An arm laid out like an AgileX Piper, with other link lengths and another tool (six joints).
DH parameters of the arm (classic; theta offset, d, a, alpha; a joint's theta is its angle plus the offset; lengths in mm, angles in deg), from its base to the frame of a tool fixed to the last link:
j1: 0 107.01 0 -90
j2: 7.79 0 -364.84 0
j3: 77.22 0 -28.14 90
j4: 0 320.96 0 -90
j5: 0 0 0 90
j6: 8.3 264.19 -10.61 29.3
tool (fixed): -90 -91.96 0 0
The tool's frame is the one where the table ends.
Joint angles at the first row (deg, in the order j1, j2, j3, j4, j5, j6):
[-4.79, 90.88, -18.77, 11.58, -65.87, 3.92]
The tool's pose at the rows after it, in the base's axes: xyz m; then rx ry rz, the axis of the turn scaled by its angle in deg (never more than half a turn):
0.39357 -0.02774 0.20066 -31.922 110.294 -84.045
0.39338 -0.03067 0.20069 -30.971 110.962 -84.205
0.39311 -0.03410 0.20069 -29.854 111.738 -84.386
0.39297 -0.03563 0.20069 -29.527 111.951 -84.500
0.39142 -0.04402 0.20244 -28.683 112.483 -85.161
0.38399 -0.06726 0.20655 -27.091 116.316 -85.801
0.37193 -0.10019 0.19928 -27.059 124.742 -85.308
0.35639 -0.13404 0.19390 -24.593 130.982 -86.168
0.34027 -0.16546 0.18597 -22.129 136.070 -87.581
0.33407 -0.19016 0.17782 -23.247 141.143 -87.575
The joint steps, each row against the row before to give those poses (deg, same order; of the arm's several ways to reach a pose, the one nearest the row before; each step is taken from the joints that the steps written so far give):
[0.00, 0.00, 0.00, 0.11, 0.00, 0.00]
[0.00, 0.00, 0.00, 0.93, 0.00, -0.01]
[0.00, 0.00, 0.00, 1.09, 0.00, 0.01]
[-0.13, 0.00, 0.00, 0.20, 0.00, 0.00]
[-1.46, -0.53, 0.00, -0.45, 0.59, -0.01]
[-3.97, -3.14, 0.00, -0.51, 5.40, -0.05]
[-6.25, -3.62, -0.32, -1.35, 10.51, 0.01]
[-6.42, -1.97, -0.11, -1.33, 6.00, 0.00]
[-6.26, -0.50, -0.08, -1.97, 3.58, -0.01]
[-4.99, 0.40, -2.04, -3.19, 5.88, 0.01]

